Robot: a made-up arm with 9 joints. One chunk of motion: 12 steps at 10 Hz.
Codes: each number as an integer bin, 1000 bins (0 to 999) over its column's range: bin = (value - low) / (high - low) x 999, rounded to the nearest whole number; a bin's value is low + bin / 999 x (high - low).
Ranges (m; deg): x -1.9..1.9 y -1.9..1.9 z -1.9..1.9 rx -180..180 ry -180..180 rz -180..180
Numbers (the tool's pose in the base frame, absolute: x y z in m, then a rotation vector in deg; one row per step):
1: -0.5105 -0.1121 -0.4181 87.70 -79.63 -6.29
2: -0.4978 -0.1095 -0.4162 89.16 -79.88 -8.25
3: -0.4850 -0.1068 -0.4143 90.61 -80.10 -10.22
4: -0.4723 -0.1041 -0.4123 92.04 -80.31 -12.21
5: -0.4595 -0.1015 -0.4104 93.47 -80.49 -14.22
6: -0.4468 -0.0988 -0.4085 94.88 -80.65 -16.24
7: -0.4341 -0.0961 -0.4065 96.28 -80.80 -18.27
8: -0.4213 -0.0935 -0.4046 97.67 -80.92 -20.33
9: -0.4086 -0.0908 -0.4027 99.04 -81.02 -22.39
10: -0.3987 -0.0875 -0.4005 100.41 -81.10 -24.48
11: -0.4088 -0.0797 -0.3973 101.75 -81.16 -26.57
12: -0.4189 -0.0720 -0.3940 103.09 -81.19 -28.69
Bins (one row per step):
1: 365 470 390 743 279 482
2: 369 471 390 747 278 477
3: 372 471 391 751 277 471
4: 375 472 391 755 277 466
5: 379 473 392 759 276 460
6: 382 474 392 763 276 454
7: 385 474 393 767 275 449
8: 389 475 393 771 275 443
9: 392 476 394 774 275 437
10: 395 476 394 778 274 432
11: 392 479 395 782 274 426
12: 389 481 396 786 274 420

